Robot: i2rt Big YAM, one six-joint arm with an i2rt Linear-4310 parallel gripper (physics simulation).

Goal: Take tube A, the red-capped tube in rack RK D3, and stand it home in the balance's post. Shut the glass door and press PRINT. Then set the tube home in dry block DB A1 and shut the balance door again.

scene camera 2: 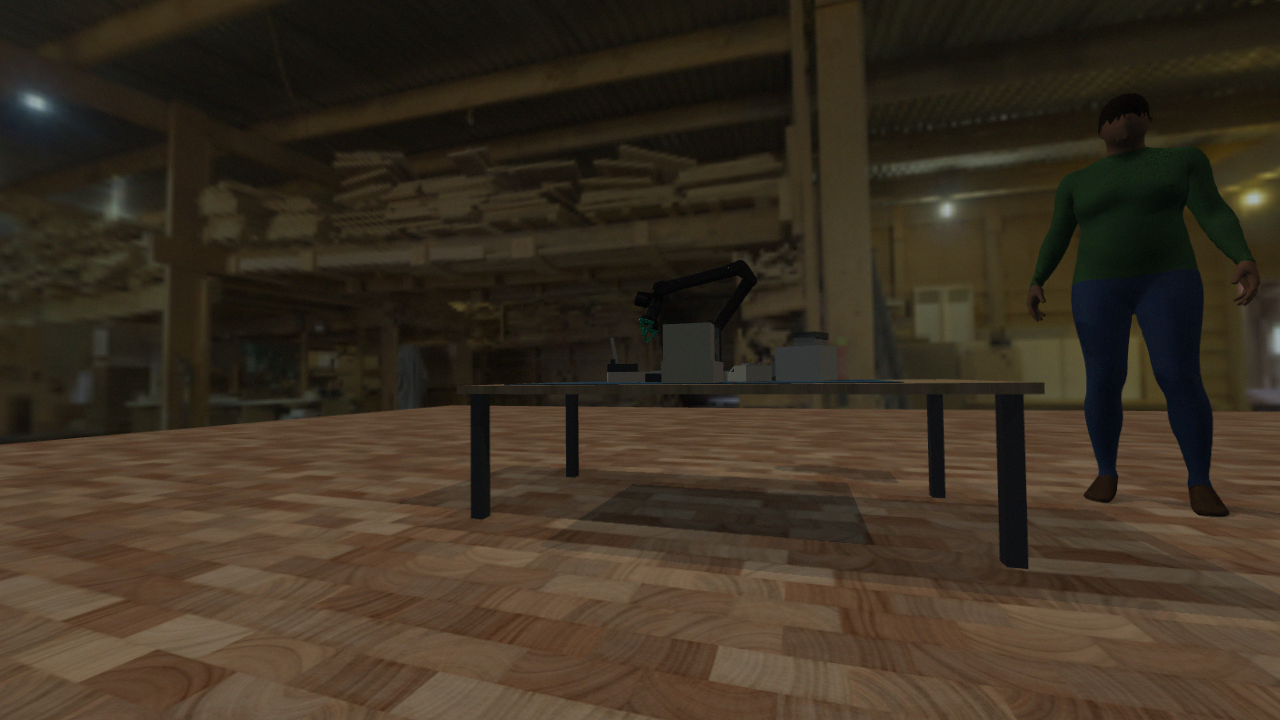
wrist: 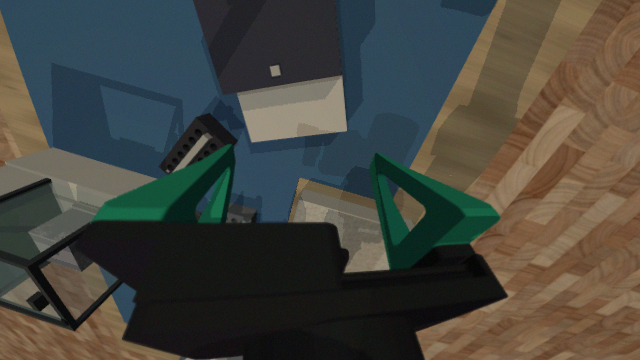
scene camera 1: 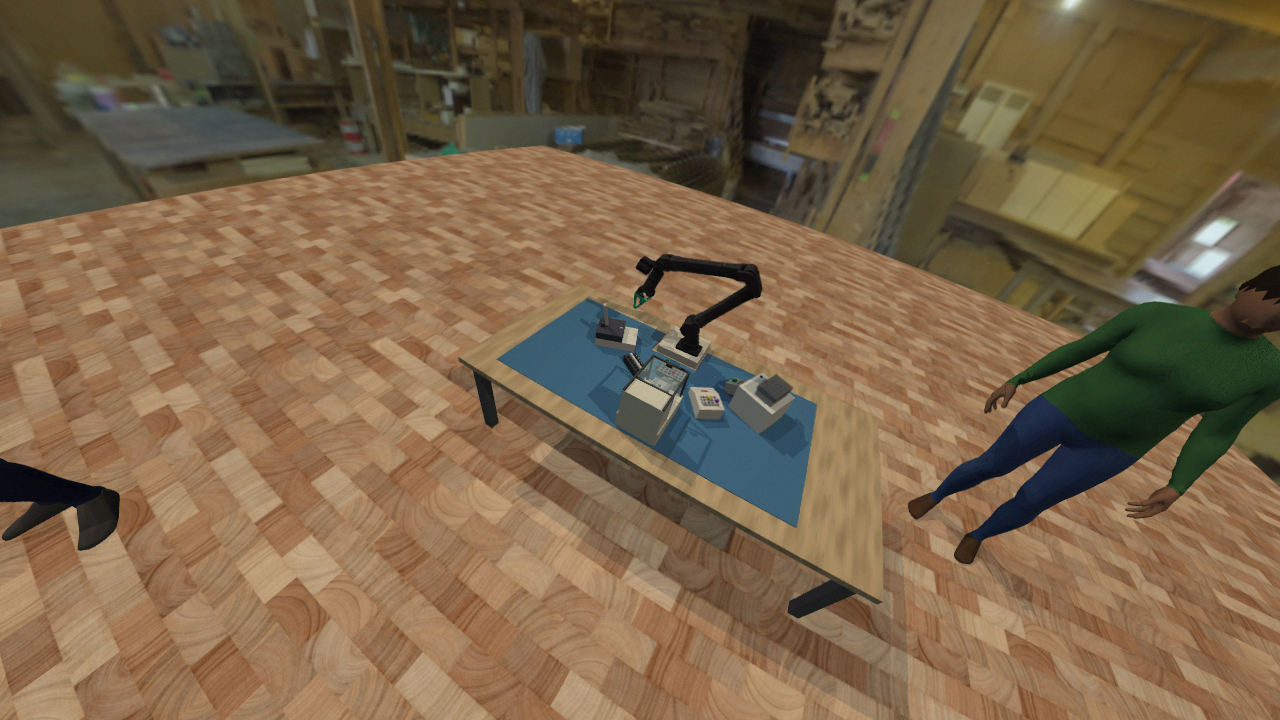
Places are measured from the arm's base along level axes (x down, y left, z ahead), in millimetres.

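Where they show: gripper, between the fingertips: [scene camera 2: 644, 339] [wrist: 307, 156] [scene camera 1: 637, 306]; arm's base, origin of its link: [scene camera 1: 688, 348].
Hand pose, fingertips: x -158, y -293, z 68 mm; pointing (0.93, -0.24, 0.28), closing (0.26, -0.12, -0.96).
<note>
Each offset is from my fingertips to the top centre of the thing. "*": to the spot under its first point. Level surfaces: height alone.
My gripper [scene camera 1: 638, 301] [scene camera 2: 648, 331] [wrist: 307, 156] is open and empty, its green fingers high above the blue mat. The balance @(dy +309, dx -26, dz +372 mm) [scene camera 1: 644, 415] [scene camera 2: 689, 354] [wrist: 75, 169] has a pale body and a black-framed glass chamber; I cannot tell how its door stands. A grey block with holes @(dy +293, dx +166, dz +130 mm) [wrist: 243, 212] is mostly hidden behind my left finger and the gripper body. A black block with rows of holes @(* dy +116, dx +162, dz +201 mm) [scene camera 1: 633, 362] [wrist: 220, 134] lies at an angle beside the balance. The red-capped tube does not show in the wrist view, and I cannot make it out in the scene views.
A device with a dark top @(* dy -66, dx +116, dz +101 mm) [scene camera 1: 612, 329] [wrist: 300, 40] and pale front stands on the blue mat @(dx +197 mm) [scene camera 1: 563, 344]. A small pale box with coloured marks @(dy +489, dx +126, dz +218 mm) [scene camera 1: 707, 404] and a larger pale machine with a grey lid @(dy +668, dx +6, dz +92 mm) [scene camera 1: 759, 404] stand right of the balance. The arm's pale base [scene camera 1: 669, 345] is behind it.
</note>
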